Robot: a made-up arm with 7 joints.
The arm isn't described. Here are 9 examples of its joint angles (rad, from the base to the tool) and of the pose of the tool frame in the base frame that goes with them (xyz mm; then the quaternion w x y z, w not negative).
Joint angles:
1: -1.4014 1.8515 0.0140 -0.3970 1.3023 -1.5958 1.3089
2: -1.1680 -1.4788 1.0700 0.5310 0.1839 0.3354 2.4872
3: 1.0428 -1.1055 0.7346 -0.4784 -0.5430 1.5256 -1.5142
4: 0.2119 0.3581 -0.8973 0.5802 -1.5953 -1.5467 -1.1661
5: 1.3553 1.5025 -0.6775 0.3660 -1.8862 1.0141 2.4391
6: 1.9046 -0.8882 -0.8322 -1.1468 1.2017 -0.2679 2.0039
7: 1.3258 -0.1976 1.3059 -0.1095 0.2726 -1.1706 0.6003
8: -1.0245 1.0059 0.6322 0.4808 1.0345 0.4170 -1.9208
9: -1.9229 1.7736 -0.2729 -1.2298 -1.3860 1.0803 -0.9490
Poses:
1: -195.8 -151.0 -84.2 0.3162 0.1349 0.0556 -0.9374
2: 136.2 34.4 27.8 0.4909 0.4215 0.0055 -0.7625
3: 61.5 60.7 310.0 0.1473 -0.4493 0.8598 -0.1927
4: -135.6 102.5 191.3 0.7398 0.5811 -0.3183 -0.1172
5: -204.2 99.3 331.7 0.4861 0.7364 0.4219 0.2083
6: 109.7 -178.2 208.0 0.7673 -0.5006 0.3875 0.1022
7: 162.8 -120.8 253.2 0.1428 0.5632 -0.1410 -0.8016
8: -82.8 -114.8 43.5 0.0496 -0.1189 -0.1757 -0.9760
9: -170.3 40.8 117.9 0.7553 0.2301 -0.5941 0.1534
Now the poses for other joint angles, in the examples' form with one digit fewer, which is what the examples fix.
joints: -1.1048 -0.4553 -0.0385 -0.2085 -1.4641 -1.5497 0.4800
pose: -75 60 -27 0.480 0.040 -0.575 0.662
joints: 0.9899 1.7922 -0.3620 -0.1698 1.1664 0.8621 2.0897
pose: -68 -94 303 0.192 0.695 -0.408 -0.560
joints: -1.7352 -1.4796 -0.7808 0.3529 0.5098 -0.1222 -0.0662
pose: -32 -53 24 0.652 -0.211 0.027 0.728
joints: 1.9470 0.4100 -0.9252 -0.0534 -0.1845 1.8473 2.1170
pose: -127 133 423 0.446 0.661 0.265 0.542
